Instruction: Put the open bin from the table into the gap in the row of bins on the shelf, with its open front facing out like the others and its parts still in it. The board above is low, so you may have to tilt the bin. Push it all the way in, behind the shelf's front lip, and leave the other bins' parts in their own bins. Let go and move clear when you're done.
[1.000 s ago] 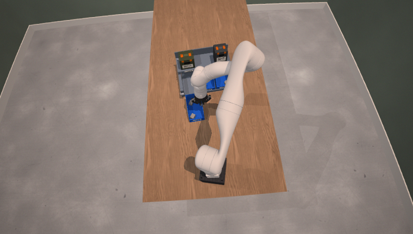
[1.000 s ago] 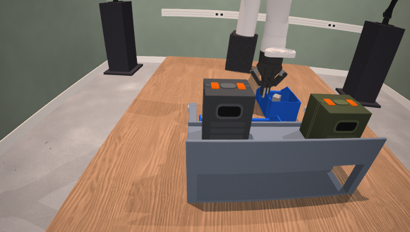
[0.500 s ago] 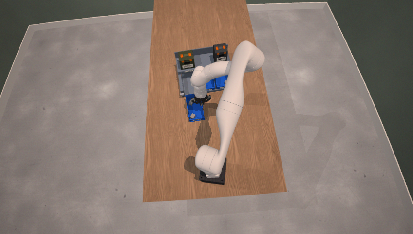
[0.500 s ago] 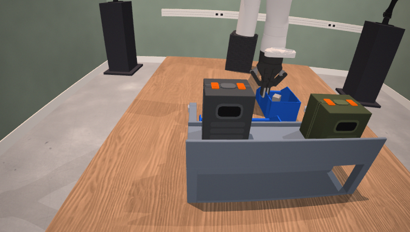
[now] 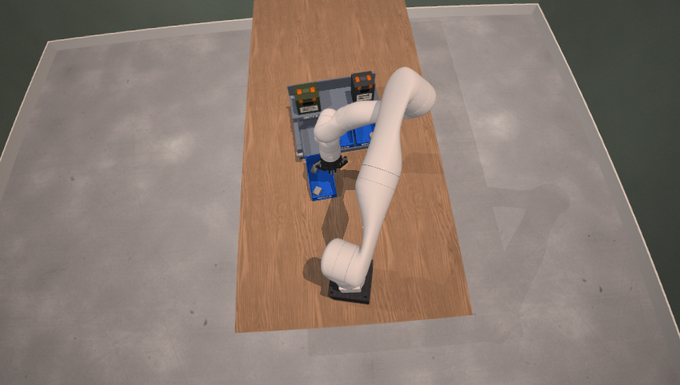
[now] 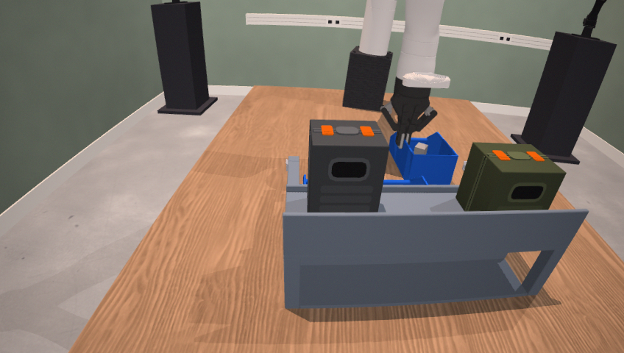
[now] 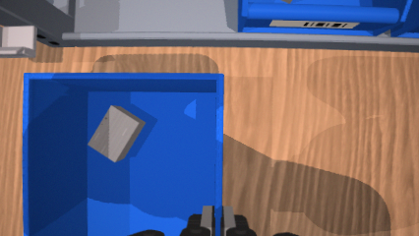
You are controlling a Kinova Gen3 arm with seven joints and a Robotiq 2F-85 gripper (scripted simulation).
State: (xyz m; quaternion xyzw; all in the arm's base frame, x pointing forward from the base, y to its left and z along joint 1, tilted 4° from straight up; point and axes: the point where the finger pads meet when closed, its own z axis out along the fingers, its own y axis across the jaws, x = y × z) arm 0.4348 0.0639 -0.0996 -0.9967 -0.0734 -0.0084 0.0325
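The grey part is 4 cm ahead of my hand, 8 cm to the left of it and 6 cm below it. Round my hand: grey shelf 24 cm ahead, 3 cm to the right.
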